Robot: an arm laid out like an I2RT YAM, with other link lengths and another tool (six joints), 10 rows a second.
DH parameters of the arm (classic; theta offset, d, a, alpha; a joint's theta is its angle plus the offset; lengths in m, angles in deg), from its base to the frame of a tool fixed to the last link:
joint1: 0 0.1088 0.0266 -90
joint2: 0 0 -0.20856 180
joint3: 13.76 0 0.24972 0
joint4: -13.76 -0.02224 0.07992 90
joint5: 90 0.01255 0 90
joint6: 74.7 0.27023 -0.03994 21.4
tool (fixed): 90 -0.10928 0 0
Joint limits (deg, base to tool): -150..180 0..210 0..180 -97..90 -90..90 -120..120
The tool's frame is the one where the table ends.
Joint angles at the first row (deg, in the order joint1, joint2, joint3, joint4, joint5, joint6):
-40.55 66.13 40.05 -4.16 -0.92 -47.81
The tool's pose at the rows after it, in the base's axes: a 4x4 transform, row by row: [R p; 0 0 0 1], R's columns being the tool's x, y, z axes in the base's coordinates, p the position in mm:
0.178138 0.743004 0.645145 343.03; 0.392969 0.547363 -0.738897 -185.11; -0.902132 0.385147 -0.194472 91.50; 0 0 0 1
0.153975 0.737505 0.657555 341.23; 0.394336 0.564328 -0.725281 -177.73; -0.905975 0.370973 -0.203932 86.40; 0 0 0 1
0.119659 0.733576 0.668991 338.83; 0.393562 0.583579 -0.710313 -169.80; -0.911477 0.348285 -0.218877 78.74; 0 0 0 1
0.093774 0.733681 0.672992 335.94; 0.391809 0.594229 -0.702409 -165.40; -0.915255 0.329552 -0.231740 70.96; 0 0 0 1
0.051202 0.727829 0.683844 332.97; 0.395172 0.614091 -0.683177 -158.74; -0.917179 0.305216 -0.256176 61.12; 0 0 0 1
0.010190 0.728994 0.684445 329.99; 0.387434 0.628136 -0.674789 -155.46; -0.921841 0.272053 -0.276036 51.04; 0 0 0 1
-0.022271 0.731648 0.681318 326.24; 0.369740 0.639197 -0.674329 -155.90; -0.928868 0.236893 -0.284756 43.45; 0 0 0 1
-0.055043 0.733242 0.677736 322.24; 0.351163 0.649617 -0.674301 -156.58; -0.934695 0.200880 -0.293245 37.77; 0 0 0 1
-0.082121 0.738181 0.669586 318.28; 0.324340 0.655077 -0.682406 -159.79; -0.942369 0.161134 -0.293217 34.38; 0 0 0 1
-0.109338 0.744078 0.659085 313.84; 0.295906 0.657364 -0.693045 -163.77; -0.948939 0.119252 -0.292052 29.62; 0 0 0 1
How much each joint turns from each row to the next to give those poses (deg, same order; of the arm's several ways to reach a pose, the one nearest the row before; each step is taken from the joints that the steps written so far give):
0.83 -0.46 -0.75 -0.15 0.55 -0.51
0.69 -0.78 -0.99 -0.48 -0.09 -0.91
0.88 -0.53 -1.03 -0.57 0.19 -1.27
0.43 -0.21 -1.04 -0.08 0.27 -0.97
0.53 0.32 -0.64 -0.67 -0.25 -1.53
0.58 0.75 -0.48 -0.18 0.74 -1.58
0.12 0.44 -0.56 0.22 0.88 -1.79
0.10 0.23 -0.27 -0.25 0.91 -1.81
0.03 0.02 -0.18 -0.06 1.42 -1.80
-0.03 0.16 -0.49 0.45 1.59 -1.82

